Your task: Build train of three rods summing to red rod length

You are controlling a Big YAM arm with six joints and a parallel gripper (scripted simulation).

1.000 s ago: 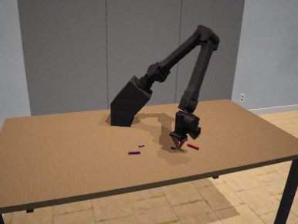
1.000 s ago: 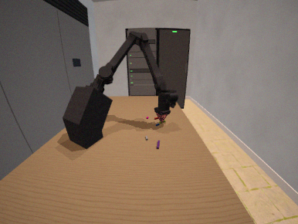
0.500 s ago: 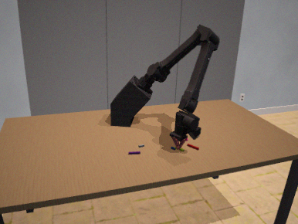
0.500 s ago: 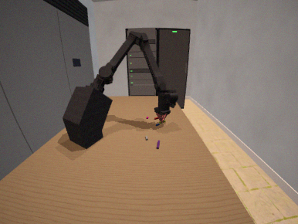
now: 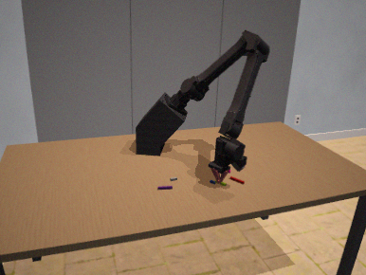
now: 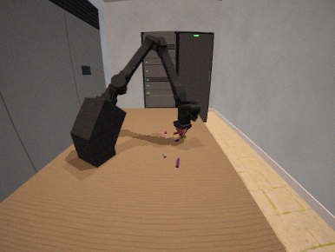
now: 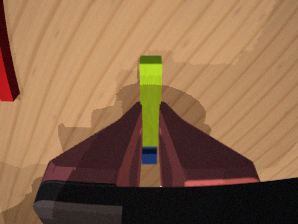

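Right now my hand is 10 mm short of the lime rod and 10 mm above it. Also, from my hand: grey rod: 100 mm behind, 170 mm to the right, 20 mm below; then magenta rod: 100 mm behind, 90 mm to the left, 20 mm below; then red rod: 10 mm behind, 90 mm to the left, 20 mm below.
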